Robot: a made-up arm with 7 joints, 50 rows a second.
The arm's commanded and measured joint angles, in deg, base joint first. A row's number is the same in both.
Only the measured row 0 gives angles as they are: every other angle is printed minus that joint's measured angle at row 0.
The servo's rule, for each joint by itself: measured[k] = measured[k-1] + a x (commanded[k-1-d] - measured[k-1]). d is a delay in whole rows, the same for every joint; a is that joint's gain. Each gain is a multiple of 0.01, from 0.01 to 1. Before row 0 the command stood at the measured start. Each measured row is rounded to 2 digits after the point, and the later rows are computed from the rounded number. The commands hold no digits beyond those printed.
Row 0, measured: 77.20 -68.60 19.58 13.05 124.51 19.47 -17.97
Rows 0 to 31, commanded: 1.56 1.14 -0.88 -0.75 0.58 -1.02 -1.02; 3.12 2.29 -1.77 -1.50 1.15 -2.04 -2.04; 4.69 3.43 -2.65 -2.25 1.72 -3.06 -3.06; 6.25 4.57 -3.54 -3.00 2.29 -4.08 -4.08; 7.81 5.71 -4.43 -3.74 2.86 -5.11 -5.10; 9.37 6.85 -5.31 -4.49 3.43 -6.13 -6.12; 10.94 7.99 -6.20 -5.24 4.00 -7.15 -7.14; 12.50 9.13 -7.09 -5.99 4.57 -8.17 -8.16; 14.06 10.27 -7.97 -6.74 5.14 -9.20 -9.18; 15.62 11.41 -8.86 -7.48 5.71 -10.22 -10.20; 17.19 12.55 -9.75 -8.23 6.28 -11.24 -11.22; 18.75 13.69 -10.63 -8.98 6.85 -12.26 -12.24; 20.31 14.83 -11.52 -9.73 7.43 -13.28 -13.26; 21.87 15.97 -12.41 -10.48 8.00 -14.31 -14.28; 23.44 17.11 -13.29 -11.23 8.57 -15.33 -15.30; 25.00 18.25 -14.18 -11.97 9.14 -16.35 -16.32; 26.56 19.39 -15.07 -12.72 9.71 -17.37 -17.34; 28.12 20.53 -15.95 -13.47 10.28 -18.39 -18.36; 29.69 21.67 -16.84 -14.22 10.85 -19.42 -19.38; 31.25 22.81 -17.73 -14.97 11.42 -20.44 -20.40; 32.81 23.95 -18.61 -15.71 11.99 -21.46 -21.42; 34.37 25.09 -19.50 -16.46 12.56 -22.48 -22.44; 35.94 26.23 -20.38 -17.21 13.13 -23.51 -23.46; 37.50 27.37 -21.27 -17.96 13.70 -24.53 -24.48; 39.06 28.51 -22.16 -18.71 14.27 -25.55 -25.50; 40.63 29.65 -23.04 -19.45 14.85 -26.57 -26.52; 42.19 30.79 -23.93 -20.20 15.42 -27.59 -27.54; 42.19 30.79 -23.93 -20.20 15.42 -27.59 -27.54; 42.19 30.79 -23.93 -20.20 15.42 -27.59 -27.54; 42.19 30.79 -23.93 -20.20 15.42 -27.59 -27.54; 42.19 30.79 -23.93 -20.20 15.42 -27.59 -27.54; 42.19 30.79 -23.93 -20.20 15.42 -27.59 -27.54
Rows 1 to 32, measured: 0.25 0.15 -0.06 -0.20 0.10 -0.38 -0.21; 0.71 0.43 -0.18 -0.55 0.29 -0.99 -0.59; 1.35 0.82 -0.35 -1.01 0.55 -1.76 -1.11; 2.13 1.31 -0.57 -1.55 0.86 -2.62 -1.73; 3.04 1.88 -0.84 -2.14 1.22 -3.54 -2.44; 4.05 2.53 -1.15 -2.77 1.62 -4.50 -3.21; 5.15 3.24 -1.50 -3.44 2.05 -5.48 -4.04; 6.33 4.01 -1.89 -4.13 2.50 -6.48 -4.91; 7.57 4.82 -2.32 -4.83 2.98 -7.49 -5.81; 8.86 5.68 -2.78 -5.55 3.47 -8.50 -6.73; 10.19 6.57 -3.27 -6.27 3.98 -9.51 -7.67; 11.56 7.50 -3.79 -7.00 4.50 -10.53 -8.63; 12.96 8.45 -4.33 -7.74 5.03 -11.55 -9.60; 14.39 9.43 -4.90 -8.48 5.56 -12.57 -10.58; 15.84 10.43 -5.49 -9.22 6.10 -13.59 -11.57; 17.31 11.45 -6.10 -9.96 6.65 -14.61 -12.57; 18.79 12.48 -6.73 -10.71 7.20 -15.63 -13.57; 20.28 13.53 -7.38 -11.46 7.75 -16.65 -14.58; 21.79 14.59 -8.04 -12.21 8.31 -17.67 -15.59; 23.30 15.66 -8.72 -12.96 8.87 -18.69 -16.60; 24.82 16.74 -9.41 -13.70 9.43 -19.71 -17.61; 26.35 17.83 -10.12 -14.45 9.99 -20.73 -18.62; 27.88 18.92 -10.84 -15.20 10.56 -21.76 -19.64; 29.42 20.02 -11.57 -15.95 11.13 -22.78 -20.66; 30.96 21.12 -12.31 -16.70 11.70 -23.80 -21.68; 32.51 22.23 -13.06 -17.44 12.27 -24.82 -22.70; 34.06 23.34 -13.82 -18.19 12.84 -25.84 -23.72; 35.36 24.31 -14.53 -18.73 13.30 -26.49 -24.52; 36.45 25.15 -15.19 -19.13 13.68 -26.90 -25.15; 37.37 25.88 -15.80 -19.42 13.99 -27.16 -25.65; 38.14 26.52 -16.37 -19.63 14.25 -27.32 -26.05; 38.79 27.08 -16.90 -19.78 14.46 -27.42 -26.36
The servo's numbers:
d 0
a 0.16 0.13 0.07 0.27 0.18 0.37 0.21

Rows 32 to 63, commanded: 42.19 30.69 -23.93 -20.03 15.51 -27.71 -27.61; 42.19 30.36 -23.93 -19.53 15.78 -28.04 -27.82; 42.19 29.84 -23.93 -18.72 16.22 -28.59 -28.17; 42.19 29.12 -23.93 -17.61 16.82 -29.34 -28.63; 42.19 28.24 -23.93 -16.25 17.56 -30.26 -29.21; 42.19 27.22 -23.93 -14.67 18.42 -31.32 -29.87; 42.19 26.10 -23.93 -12.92 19.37 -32.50 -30.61; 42.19 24.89 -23.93 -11.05 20.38 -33.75 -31.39; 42.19 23.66 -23.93 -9.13 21.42 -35.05 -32.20; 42.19 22.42 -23.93 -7.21 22.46 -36.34 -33.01; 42.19 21.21 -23.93 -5.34 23.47 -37.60 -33.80; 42.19 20.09 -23.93 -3.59 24.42 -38.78 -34.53; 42.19 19.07 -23.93 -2.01 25.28 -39.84 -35.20; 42.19 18.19 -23.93 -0.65 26.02 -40.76 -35.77; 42.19 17.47 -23.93 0.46 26.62 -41.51 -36.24; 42.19 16.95 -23.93 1.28 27.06 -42.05 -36.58; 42.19 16.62 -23.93 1.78 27.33 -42.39 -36.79; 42.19 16.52 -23.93 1.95 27.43 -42.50 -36.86; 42.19 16.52 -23.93 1.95 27.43 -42.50 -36.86; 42.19 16.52 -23.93 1.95 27.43 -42.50 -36.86; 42.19 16.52 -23.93 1.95 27.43 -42.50 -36.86; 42.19 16.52 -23.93 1.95 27.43 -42.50 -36.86; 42.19 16.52 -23.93 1.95 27.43 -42.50 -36.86; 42.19 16.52 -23.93 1.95 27.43 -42.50 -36.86; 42.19 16.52 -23.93 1.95 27.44 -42.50 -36.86; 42.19 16.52 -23.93 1.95 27.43 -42.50 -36.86; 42.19 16.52 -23.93 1.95 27.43 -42.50 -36.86; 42.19 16.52 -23.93 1.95 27.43 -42.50 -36.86; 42.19 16.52 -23.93 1.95 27.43 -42.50 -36.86; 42.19 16.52 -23.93 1.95 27.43 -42.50 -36.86; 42.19 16.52 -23.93 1.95 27.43 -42.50 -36.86; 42.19 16.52 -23.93 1.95 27.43 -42.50 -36.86
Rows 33 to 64, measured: 39.33 27.55 -17.39 -19.85 14.65 -27.53 -26.62; 39.79 27.92 -17.85 -19.76 14.85 -27.72 -26.87; 40.17 28.17 -18.28 -19.48 15.10 -28.04 -27.14; 40.49 28.29 -18.68 -18.98 15.41 -28.52 -27.45; 40.76 28.28 -19.05 -18.24 15.80 -29.16 -27.82; 40.99 28.14 -19.39 -17.28 16.27 -29.96 -28.25; 41.18 27.87 -19.71 -16.10 16.83 -30.90 -28.75; 41.34 27.48 -20.01 -14.74 17.47 -31.95 -29.30; 41.48 26.98 -20.28 -13.23 18.18 -33.10 -29.91; 41.59 26.39 -20.54 -11.60 18.95 -34.30 -30.56; 41.69 25.72 -20.78 -9.91 19.76 -35.52 -31.24; 41.77 24.99 -21.00 -8.20 20.60 -36.73 -31.93; 41.84 24.22 -21.21 -6.53 21.44 -37.88 -32.62; 41.90 23.44 -21.40 -4.94 22.26 -38.95 -33.28; 41.95 22.66 -21.58 -3.48 23.04 -39.90 -33.90; 41.99 21.92 -21.74 -2.19 23.76 -40.70 -34.46; 42.02 21.23 -21.89 -1.12 24.40 -41.33 -34.95; 42.05 20.62 -22.03 -0.29 24.95 -41.76 -35.35; 42.07 20.09 -22.16 0.31 25.40 -42.03 -35.67; 42.09 19.63 -22.28 0.75 25.77 -42.20 -35.92; 42.11 19.23 -22.40 1.07 26.07 -42.31 -36.12; 42.12 18.88 -22.51 1.31 26.31 -42.38 -36.28; 42.13 18.57 -22.61 1.48 26.51 -42.42 -36.40; 42.14 18.30 -22.70 1.61 26.68 -42.45 -36.50; 42.15 18.07 -22.79 1.70 26.82 -42.47 -36.58; 42.16 17.87 -22.87 1.77 26.93 -42.48 -36.64; 42.16 17.69 -22.94 1.82 27.02 -42.49 -36.69; 42.16 17.54 -23.01 1.86 27.09 -42.49 -36.73; 42.16 17.41 -23.07 1.88 27.15 -42.49 -36.76; 42.16 17.29 -23.13 1.90 27.20 -42.49 -36.78; 42.16 17.19 -23.19 1.91 27.24 -42.49 -36.80; 42.16 17.10 -23.24 1.92 27.27 -42.49 -36.81
